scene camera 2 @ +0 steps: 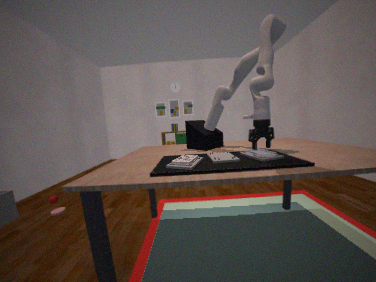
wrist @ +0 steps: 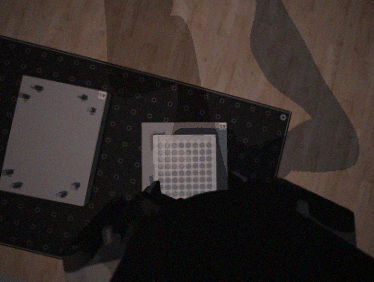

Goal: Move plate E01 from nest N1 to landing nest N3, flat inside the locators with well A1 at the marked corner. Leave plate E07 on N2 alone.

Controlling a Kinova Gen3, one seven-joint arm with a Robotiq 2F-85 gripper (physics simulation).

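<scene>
A pale well plate (wrist: 184, 160) (scene camera 2: 261, 153) lies on the right-hand nest, whose top (wrist: 147, 131) carries an A1 label at its upper right corner in the wrist view. My gripper (scene camera 2: 261, 145) (wrist: 195, 184) is open and empty, pointing down just above this plate, with a fingertip towards each side of it. My gripper's dark body hides the plate's lower part in the wrist view. The middle nest (scene camera 2: 223, 157) (wrist: 55, 140) has bare locator pegs at its corners and an A1 label. Another well plate (scene camera 2: 185, 160) sits on the left nest. The E and N labels cannot be read.
The three nests stand in a row on a black perforated board (scene camera 2: 292, 162) (wrist: 250, 117), which lies on the wooden table (scene camera 2: 120, 167) (wrist: 230, 65). The black arm base (scene camera 2: 197, 135) stands behind the board. The arm's shadow falls across the table and board.
</scene>
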